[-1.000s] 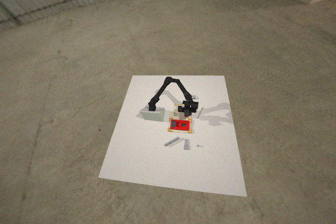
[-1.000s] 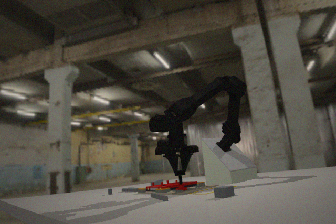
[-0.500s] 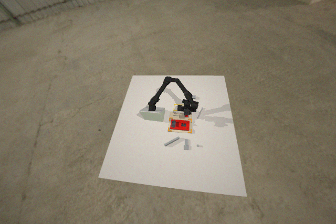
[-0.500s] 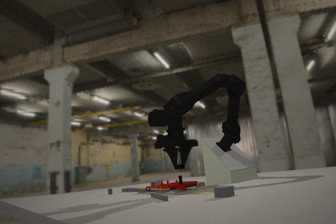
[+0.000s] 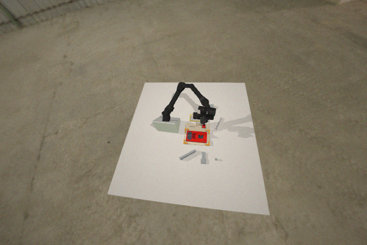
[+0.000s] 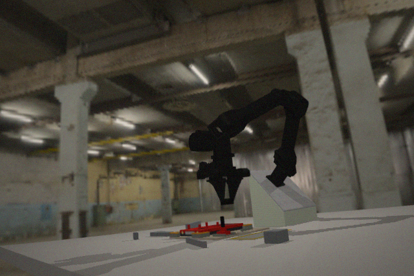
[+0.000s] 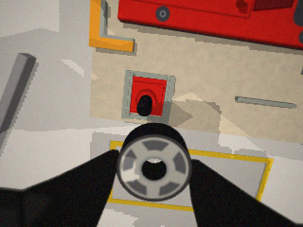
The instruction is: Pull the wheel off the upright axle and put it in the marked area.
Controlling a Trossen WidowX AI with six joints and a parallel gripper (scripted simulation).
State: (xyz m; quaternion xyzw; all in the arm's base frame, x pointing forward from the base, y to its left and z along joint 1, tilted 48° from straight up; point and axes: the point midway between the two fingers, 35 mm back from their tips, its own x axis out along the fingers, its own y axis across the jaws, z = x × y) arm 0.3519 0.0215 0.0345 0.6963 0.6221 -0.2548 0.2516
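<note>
Right now the black axle is 70 mm below my gripper tip, 20 mm to the right of it and 10 mm ahead of it. Round my gripper tip: wheel right at my gripper tip.
</note>
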